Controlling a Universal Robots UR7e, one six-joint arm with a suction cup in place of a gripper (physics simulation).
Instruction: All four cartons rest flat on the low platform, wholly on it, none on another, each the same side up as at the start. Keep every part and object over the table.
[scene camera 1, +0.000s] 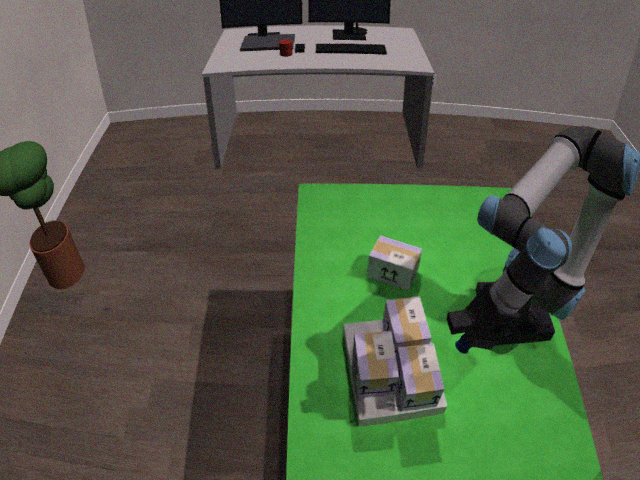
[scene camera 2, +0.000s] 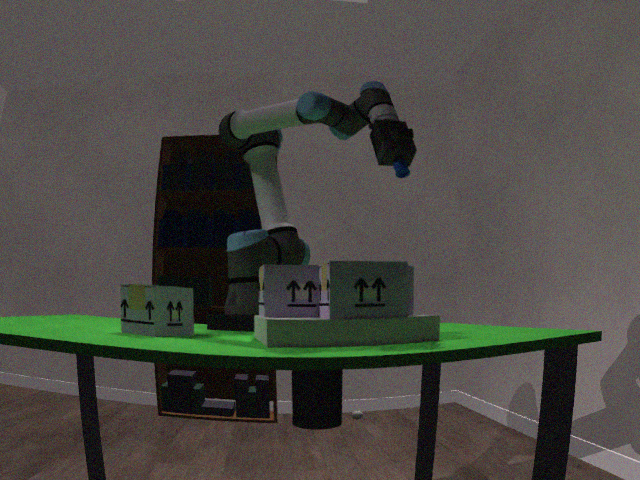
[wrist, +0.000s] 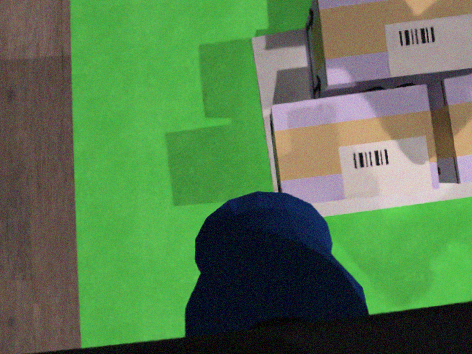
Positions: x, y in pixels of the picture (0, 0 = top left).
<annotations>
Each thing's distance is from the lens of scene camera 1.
low platform (scene camera 1: 384, 409): 1.35 m
carton (scene camera 1: 392, 262): 1.58 m
The marked spots on the carton and the low platform are 0.48 m apart.
</annotations>
